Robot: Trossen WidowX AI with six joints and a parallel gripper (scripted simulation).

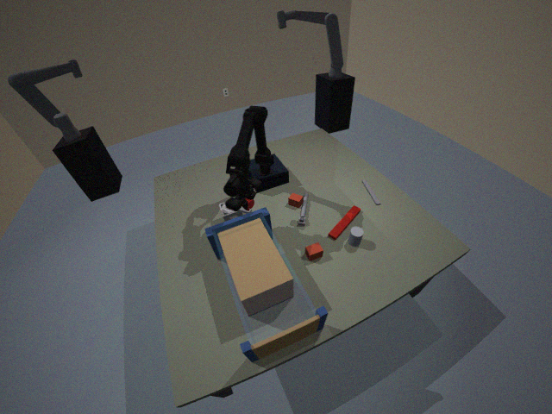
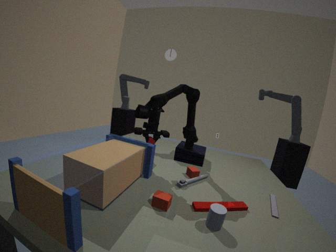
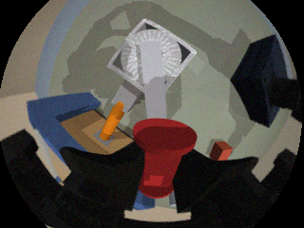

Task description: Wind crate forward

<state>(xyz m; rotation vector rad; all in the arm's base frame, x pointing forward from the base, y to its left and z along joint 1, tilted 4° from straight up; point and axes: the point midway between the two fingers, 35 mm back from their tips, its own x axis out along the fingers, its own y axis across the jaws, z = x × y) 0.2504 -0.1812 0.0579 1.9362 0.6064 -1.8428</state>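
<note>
My gripper tip is 3 cm past the winch handle, 3 cm to the left of it and 1 cm above it. Round my gripper tip: hand winch (8 cm behind, 8 cm to the right, 8 cm below); then red knob (2 cm above); then red bar (19 cm ahead, 41 cm to the left, 11 cm below).
</note>
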